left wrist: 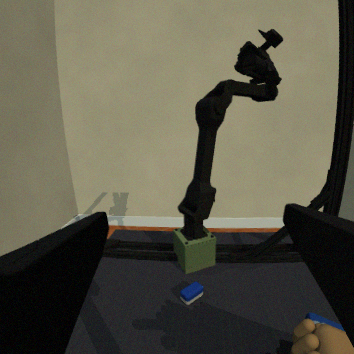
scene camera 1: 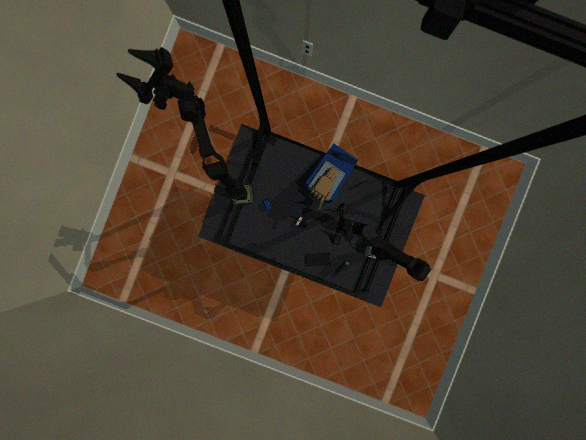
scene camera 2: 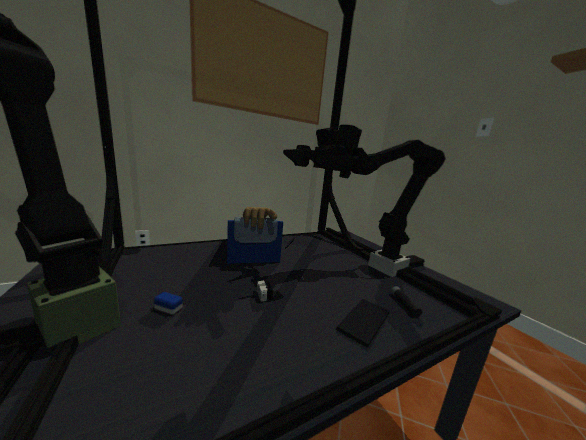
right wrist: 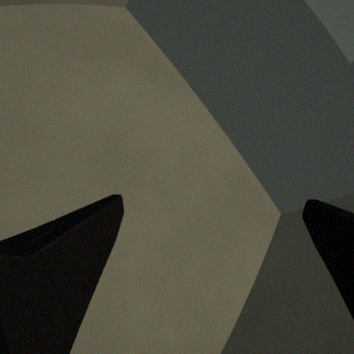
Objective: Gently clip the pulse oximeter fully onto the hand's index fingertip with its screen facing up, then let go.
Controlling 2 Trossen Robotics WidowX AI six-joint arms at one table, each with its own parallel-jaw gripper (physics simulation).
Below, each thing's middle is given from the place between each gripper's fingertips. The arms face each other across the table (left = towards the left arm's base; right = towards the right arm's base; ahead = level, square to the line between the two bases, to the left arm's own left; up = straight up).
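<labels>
Blue stand (scene camera 2: 237,252): 700 mm below my right hand, 110 mm behind it, 740 mm left of it.
Left hand: 340 mm above the blue stand, 290 mm beyond it, 10 mm left of it.
</labels>
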